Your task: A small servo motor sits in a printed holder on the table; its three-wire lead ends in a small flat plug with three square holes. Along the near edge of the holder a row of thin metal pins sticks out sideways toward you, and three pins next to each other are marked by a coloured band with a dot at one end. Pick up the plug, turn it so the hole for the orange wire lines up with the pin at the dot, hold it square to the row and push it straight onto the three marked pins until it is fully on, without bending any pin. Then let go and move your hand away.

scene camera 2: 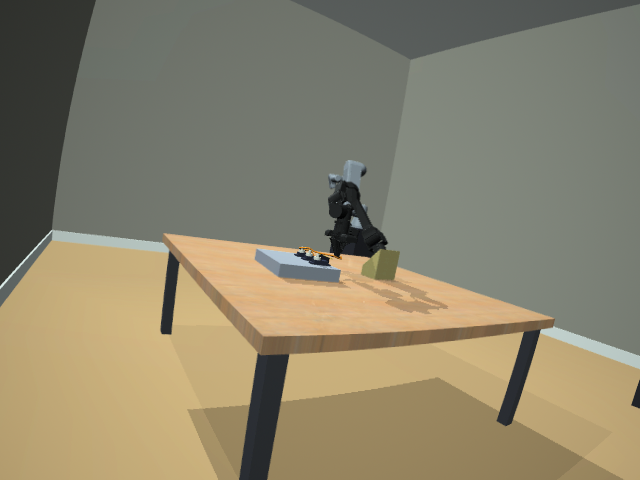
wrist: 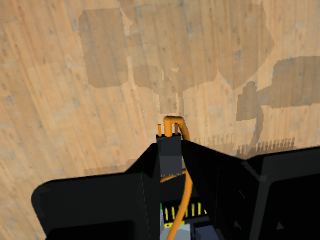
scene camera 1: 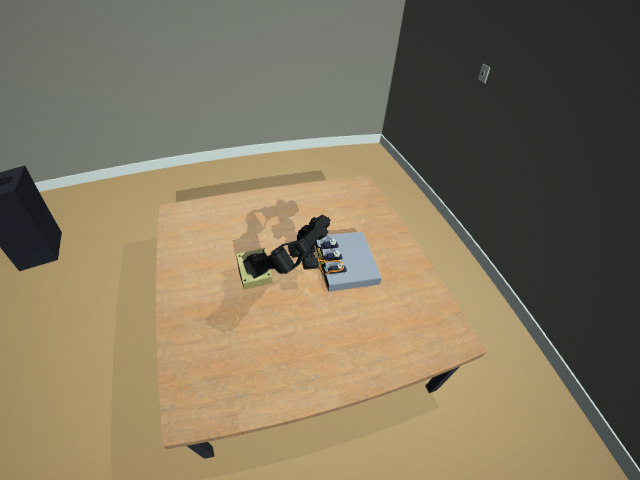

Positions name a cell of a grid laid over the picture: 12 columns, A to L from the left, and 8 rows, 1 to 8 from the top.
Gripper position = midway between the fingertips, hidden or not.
Observation:
In view: my gripper (scene camera 2: G5) and a grey printed holder (scene camera 1: G5).
My gripper shows as well in the wrist view (wrist: G5).

